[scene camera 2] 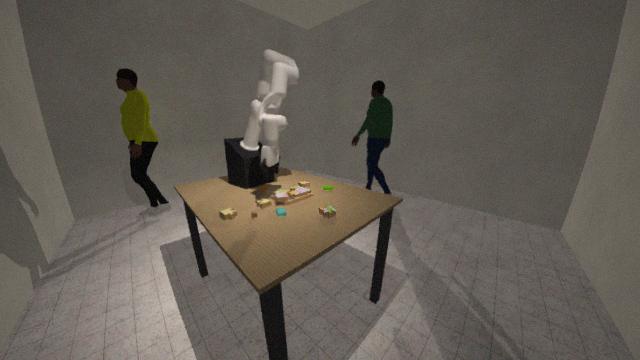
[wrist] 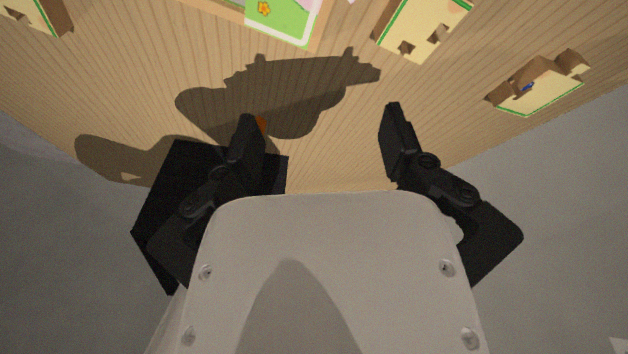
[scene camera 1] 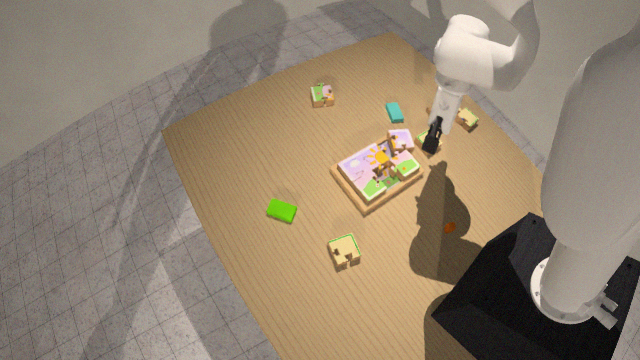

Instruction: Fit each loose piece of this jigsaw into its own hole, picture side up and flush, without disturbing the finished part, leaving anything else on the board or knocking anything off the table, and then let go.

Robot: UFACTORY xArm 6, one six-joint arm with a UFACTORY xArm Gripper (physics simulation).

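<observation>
The jigsaw board (scene camera 1: 366,209) (wrist: 322,22) holds the finished sun-and-meadow part. A purple piece (scene camera 1: 400,140) (scene camera 2: 281,198) lies picture side up, askew at the board's corner. Three loose pieces show cream backs: one (scene camera 1: 345,250) (scene camera 2: 304,184) (wrist: 25,12) apart from the board, one (scene camera 2: 263,202) (wrist: 422,30) beside the purple piece, one (scene camera 1: 468,118) (scene camera 2: 228,213) (wrist: 542,95) near the table edge. A green-and-pink piece (scene camera 1: 322,95) (scene camera 2: 327,211) lies picture side up. My gripper (scene camera 1: 430,148) (wrist: 319,124) is open and empty above the table, partly hiding the middle cream-backed piece in scene camera 1.
A teal block (scene camera 1: 394,112) (scene camera 2: 281,212), a green block (scene camera 1: 281,210) (scene camera 2: 327,188), a small brown block (scene camera 2: 254,214) and an orange object (scene camera 1: 450,228) (wrist: 261,125) lie on the table. The black robot base (scene camera 1: 480,300) (scene camera 2: 242,165) stands at its edge. Two people stand beyond the table.
</observation>
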